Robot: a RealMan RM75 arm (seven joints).
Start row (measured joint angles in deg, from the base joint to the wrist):
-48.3 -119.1 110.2 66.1 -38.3 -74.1 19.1
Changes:
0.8 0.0 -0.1 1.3 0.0 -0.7 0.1
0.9 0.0 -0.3 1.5 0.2 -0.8 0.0
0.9 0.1 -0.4 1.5 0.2 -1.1 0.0
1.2 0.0 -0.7 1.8 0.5 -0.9 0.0
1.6 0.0 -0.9 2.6 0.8 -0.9 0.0
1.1 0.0 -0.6 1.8 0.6 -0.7 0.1
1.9 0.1 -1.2 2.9 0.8 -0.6 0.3
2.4 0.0 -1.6 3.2 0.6 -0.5 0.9
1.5 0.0 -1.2 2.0 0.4 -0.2 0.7
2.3 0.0 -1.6 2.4 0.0 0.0 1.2
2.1 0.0 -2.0 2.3 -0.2 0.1 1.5
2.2 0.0 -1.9 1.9 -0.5 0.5 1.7
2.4 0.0 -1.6 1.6 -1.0 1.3 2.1
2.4 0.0 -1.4 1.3 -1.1 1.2 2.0
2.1 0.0 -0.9 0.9 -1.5 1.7 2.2
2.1 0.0 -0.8 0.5 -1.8 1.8 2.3
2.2 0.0 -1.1 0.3 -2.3 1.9 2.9
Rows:
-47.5 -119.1 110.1 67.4 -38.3 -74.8 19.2
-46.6 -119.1 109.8 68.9 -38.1 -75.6 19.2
-45.7 -119.0 109.4 70.4 -37.9 -76.7 19.2
-44.5 -119.0 108.7 72.2 -37.4 -77.6 19.2
-42.9 -119.0 107.8 74.8 -36.6 -78.5 19.2
-41.8 -119.0 107.2 76.6 -36.0 -79.2 19.3
-39.9 -118.9 106.0 79.5 -35.2 -79.8 19.6
-37.5 -118.9 104.4 82.7 -34.6 -80.3 20.5
-36.0 -118.9 103.2 84.7 -34.2 -80.5 21.2
-33.7 -118.9 101.6 87.1 -34.2 -80.5 22.4
-31.6 -118.9 99.6 89.4 -34.4 -80.4 23.9
-29.4 -118.9 97.7 91.3 -34.9 -79.9 25.6
-27.0 -118.9 96.1 92.9 -35.9 -78.6 27.7
-24.6 -118.9 94.7 94.2 -37.0 -77.4 29.7
-22.5 -118.9 93.8 95.1 -38.5 -75.7 31.9
-20.4 -118.9 93.0 95.6 -40.3 -73.9 34.2
-18.2 -118.9 91.9 95.9 -42.6 -72.0 37.1

